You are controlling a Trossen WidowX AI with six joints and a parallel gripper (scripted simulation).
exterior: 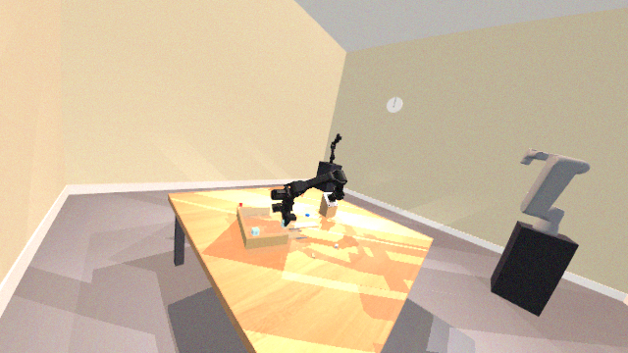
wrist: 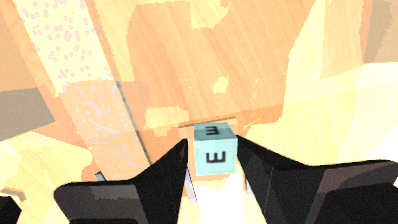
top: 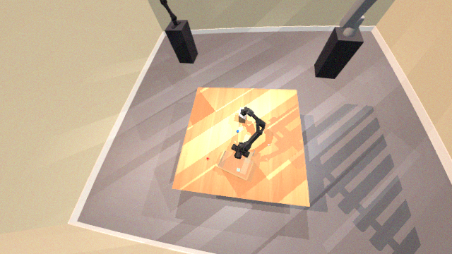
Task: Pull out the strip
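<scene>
The pale speckled band lies 8 cm to the left of my gripper tip, 8 cm ahead of it and 1 cm below it. From my gripper tip the other things lie so: tiny blue piece (24 cm behind, 7 cm to the right, 1 cm below); then red marker (33 cm to the right, 12 cm ahead).
</scene>
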